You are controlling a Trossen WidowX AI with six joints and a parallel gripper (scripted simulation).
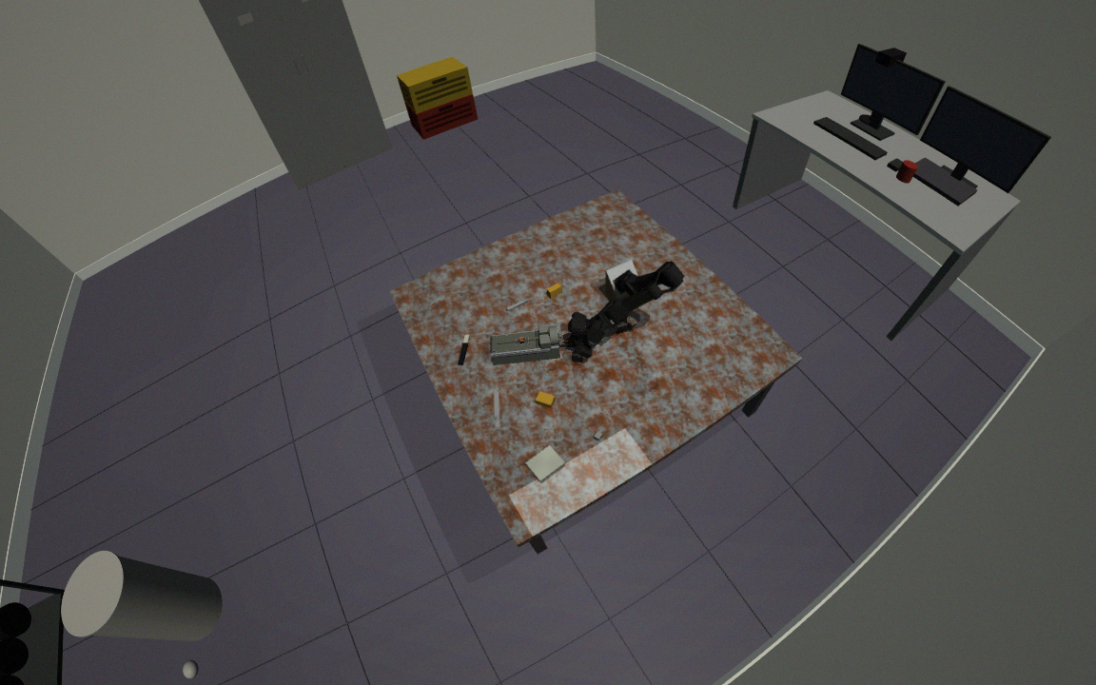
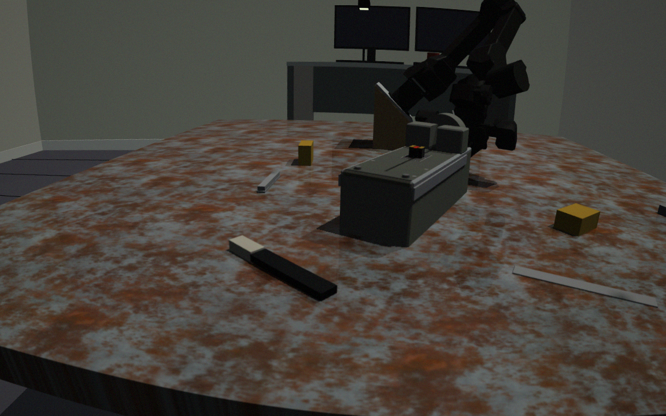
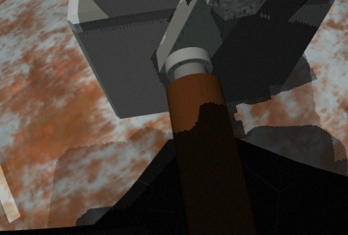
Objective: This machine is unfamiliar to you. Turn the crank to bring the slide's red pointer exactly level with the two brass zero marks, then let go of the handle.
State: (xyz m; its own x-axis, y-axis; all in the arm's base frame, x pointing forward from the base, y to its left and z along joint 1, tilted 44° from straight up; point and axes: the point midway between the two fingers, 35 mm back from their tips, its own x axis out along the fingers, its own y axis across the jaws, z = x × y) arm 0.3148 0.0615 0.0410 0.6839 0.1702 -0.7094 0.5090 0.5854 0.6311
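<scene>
My gripper tip is 1 cm past the brown crank handle, 1 cm to the right of it and 3 cm below it. The rest, counted from my gripper tip: red pointer: 14 cm ahead, 10 cm to the right, 5 cm above; then small grey bar: 3 cm ahead, 31 cm to the right, 3 cm below; then grey strip: 36 cm ahead, 5 cm to the left, 3 cm below.
</scene>
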